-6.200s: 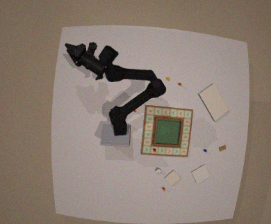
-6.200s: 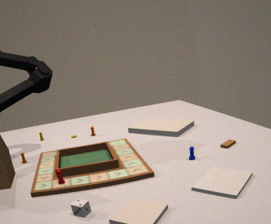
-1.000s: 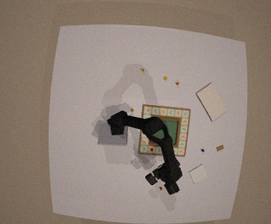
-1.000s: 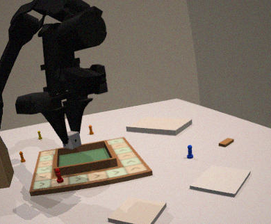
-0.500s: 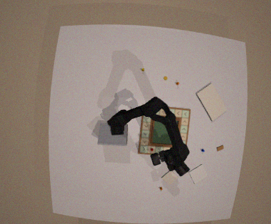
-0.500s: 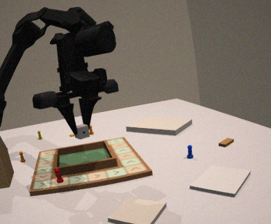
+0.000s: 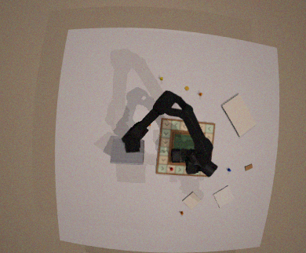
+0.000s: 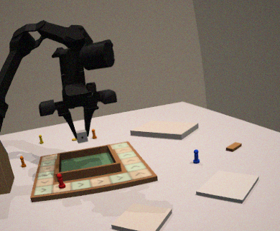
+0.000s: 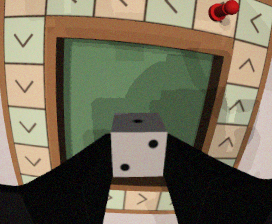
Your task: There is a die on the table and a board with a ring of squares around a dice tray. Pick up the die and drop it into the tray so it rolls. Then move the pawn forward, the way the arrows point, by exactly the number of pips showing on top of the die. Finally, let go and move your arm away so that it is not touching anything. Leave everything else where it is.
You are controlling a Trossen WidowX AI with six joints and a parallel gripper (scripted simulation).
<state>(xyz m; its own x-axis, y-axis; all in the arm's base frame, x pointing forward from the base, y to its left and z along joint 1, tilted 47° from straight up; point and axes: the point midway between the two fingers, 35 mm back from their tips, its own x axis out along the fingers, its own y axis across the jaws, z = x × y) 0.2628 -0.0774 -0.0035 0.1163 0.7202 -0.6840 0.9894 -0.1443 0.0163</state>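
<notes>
Right now my gripper tip is 80 mm past the red pawn, 80 mm to the left of it and 70 mm above it. Round my gripper tip: green tray 20 mm to the left, 90 mm below; then white die right at my gripper tip; then blue pawn 240 mm ahead, 130 mm to the right, 80 mm below.
</notes>
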